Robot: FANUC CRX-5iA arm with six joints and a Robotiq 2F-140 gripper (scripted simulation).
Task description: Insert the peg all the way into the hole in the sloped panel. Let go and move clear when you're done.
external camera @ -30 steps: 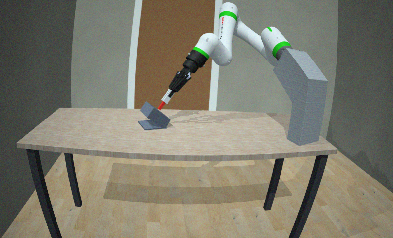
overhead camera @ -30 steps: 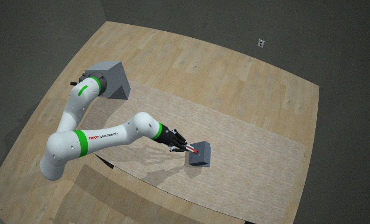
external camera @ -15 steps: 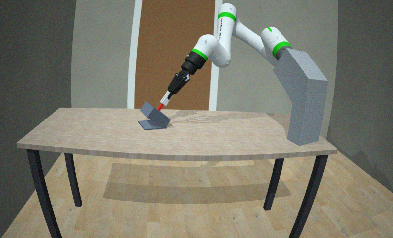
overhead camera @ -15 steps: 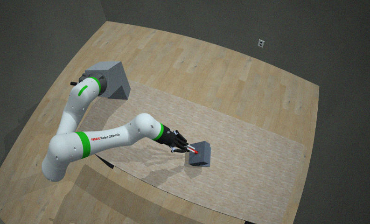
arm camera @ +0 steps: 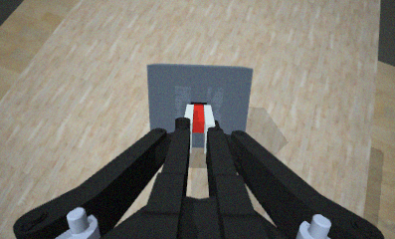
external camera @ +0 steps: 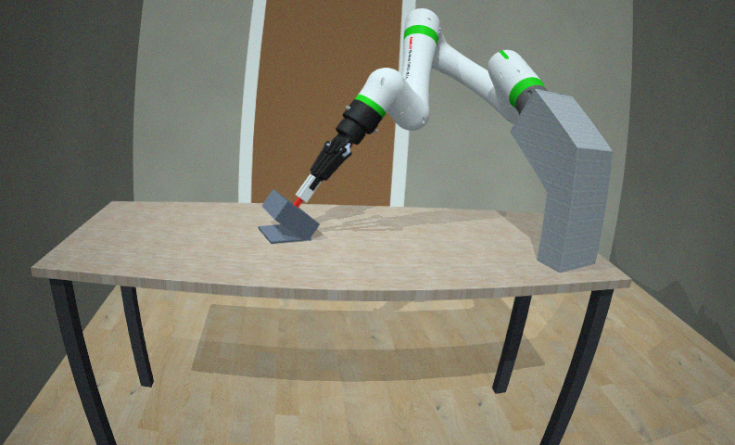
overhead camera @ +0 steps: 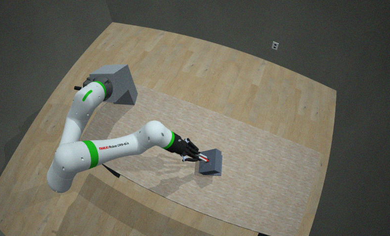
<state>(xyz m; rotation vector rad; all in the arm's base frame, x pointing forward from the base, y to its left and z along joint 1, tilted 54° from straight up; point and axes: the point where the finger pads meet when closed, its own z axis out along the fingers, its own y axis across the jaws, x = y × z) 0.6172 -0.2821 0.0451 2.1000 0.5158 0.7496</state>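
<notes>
My gripper is now 70 mm short of the grey base plate, 10 mm to the right of it and 120 mm above it. Also, from my hand: red peg 20 mm ahead, 30 mm below.
</notes>
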